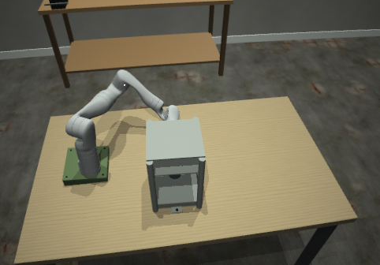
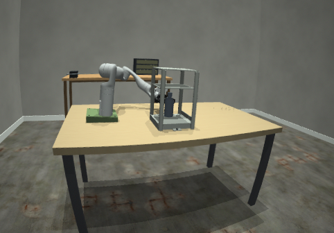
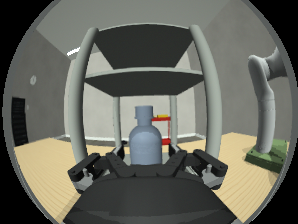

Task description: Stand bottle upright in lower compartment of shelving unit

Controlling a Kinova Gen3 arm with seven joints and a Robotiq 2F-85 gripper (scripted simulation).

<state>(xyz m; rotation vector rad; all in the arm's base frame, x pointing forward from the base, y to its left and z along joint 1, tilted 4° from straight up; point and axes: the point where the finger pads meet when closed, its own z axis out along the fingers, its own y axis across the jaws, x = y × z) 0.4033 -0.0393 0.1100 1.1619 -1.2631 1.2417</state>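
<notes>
The pale blue bottle lies 3 cm to the right of my hand and 1 cm above it. Also, from my hand: grey shelving unit (9 cm to the right, 5 cm above).
</notes>
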